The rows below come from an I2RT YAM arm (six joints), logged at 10 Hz.
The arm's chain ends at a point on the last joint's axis. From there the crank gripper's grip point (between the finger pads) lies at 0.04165 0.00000 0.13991 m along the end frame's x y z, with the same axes.
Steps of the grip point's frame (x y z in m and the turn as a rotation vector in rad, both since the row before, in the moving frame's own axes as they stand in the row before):
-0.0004 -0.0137 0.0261 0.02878 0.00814 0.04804
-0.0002 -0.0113 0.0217 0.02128 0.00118 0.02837
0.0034 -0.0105 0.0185 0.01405 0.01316 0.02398
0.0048 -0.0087 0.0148 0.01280 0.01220 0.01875
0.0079 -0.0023 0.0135 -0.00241 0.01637 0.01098
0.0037 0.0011 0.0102 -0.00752 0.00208 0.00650
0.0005 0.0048 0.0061 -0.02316 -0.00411 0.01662
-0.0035 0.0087 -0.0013 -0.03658 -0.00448 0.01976
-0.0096 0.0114 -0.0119 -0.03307 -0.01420 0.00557
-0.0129 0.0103 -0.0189 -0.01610 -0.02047 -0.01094
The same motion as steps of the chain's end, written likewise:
-0.0016 -0.0117 0.0265 0.02878 0.00814 0.04804
-0.0004 -0.0095 0.0218 0.02128 0.00118 0.02837
0.0016 -0.0096 0.0191 0.01405 0.01316 0.02398
0.0031 -0.0077 0.0153 0.01280 0.01220 0.01875
0.0056 -0.0031 0.0142 -0.00241 0.01637 0.01098
0.0034 -0.0002 0.0103 -0.00752 0.00208 0.00650
0.0011 0.0009 0.0060 -0.02316 -0.00411 0.01662
-0.0028 0.0028 -0.0014 -0.03658 -0.00448 0.01976
-0.0076 0.0065 -0.0124 -0.03307 -0.01420 0.00557
-0.0100 0.0085 -0.0197 -0.01610 -0.02047 -0.01094

